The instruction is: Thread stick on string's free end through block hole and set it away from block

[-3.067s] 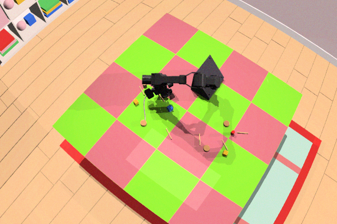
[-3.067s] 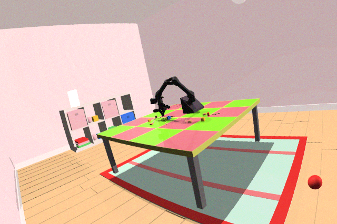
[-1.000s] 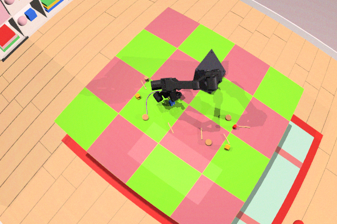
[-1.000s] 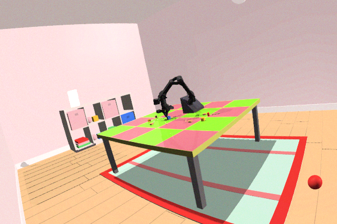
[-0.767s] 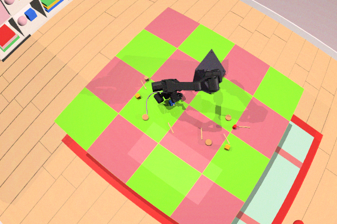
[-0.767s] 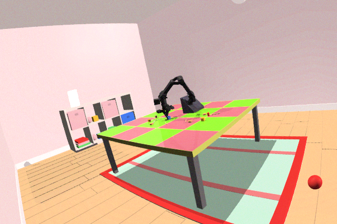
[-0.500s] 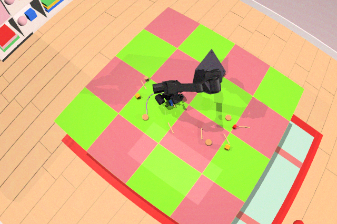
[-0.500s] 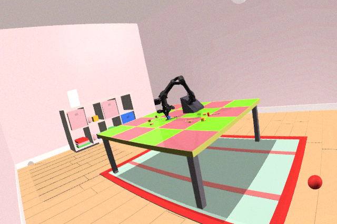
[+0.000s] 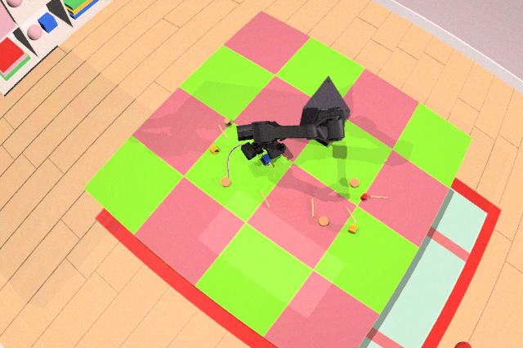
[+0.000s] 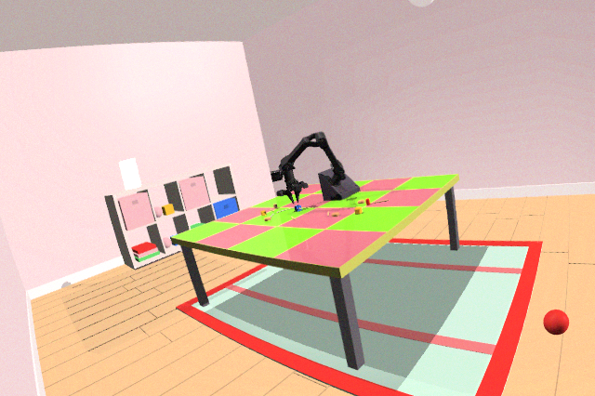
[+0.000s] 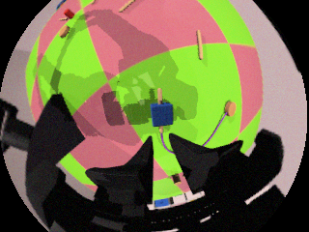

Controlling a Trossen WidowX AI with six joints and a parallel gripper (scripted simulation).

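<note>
The blue block is 20 mm ahead of my gripper tip, 20 mm to the left of it and 30 mm below it. Round my gripper tip: round wooden button: 190 mm ahead, 60 mm to the right, 30 mm below; red bead: 70 mm behind, 450 mm to the left, 30 mm below; wooden block: 30 mm behind, 220 mm to the right, 30 mm below.
</note>
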